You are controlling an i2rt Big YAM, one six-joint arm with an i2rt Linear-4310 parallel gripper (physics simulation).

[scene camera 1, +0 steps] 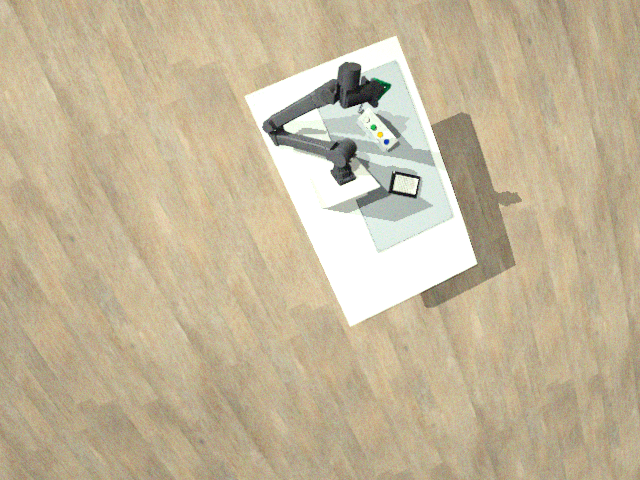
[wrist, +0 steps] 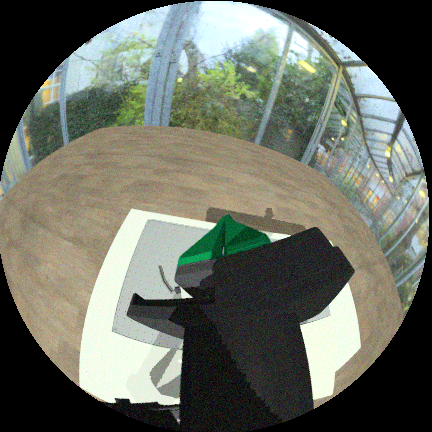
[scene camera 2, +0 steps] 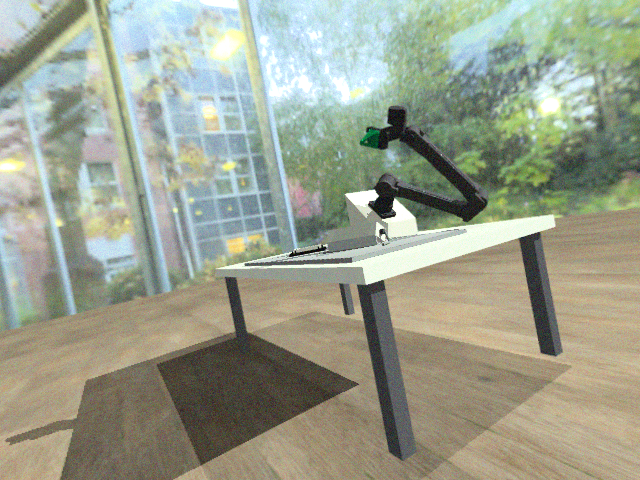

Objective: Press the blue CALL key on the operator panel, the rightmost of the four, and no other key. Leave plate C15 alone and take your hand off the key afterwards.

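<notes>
The white operator panel lies on the grey mat. Its green, yellow and blue keys stand in a row, and the blue CALL key is at the end nearest plate C15. Plate C15, black-framed with a white grid, lies flat on the mat beyond that end. My gripper has green fingers pressed together with nothing between them. It hangs high above the table, past the panel's other end, away from the blue key. In the wrist view my own hand hides the panel.
The arm's base stands on a white riser block beside the mat, on the white table. The arm's elbow folds out over the table's far side. Wooden floor and glass walls surround the table.
</notes>
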